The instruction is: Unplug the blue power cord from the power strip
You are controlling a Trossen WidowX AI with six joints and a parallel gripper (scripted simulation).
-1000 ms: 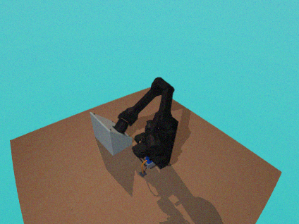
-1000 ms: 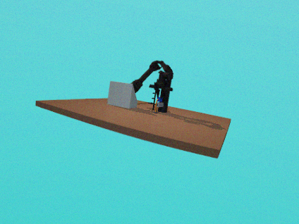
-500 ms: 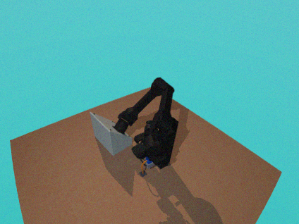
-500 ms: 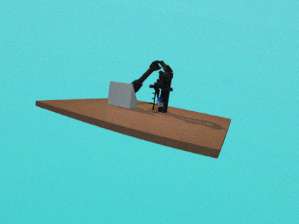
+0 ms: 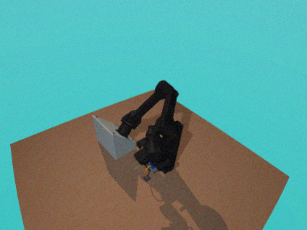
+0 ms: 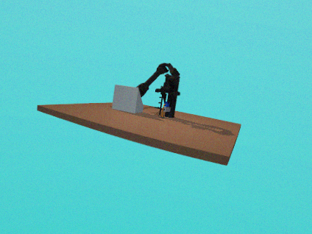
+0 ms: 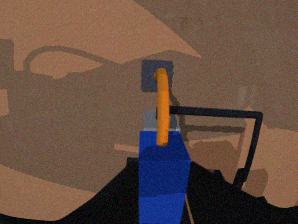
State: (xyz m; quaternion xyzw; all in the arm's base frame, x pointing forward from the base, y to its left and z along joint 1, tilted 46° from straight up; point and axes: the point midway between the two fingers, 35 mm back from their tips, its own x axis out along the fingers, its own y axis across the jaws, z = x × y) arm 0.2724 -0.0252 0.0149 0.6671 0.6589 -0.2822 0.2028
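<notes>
Right now my gripper tip is 3 cm to the right of the blue plug.
</notes>
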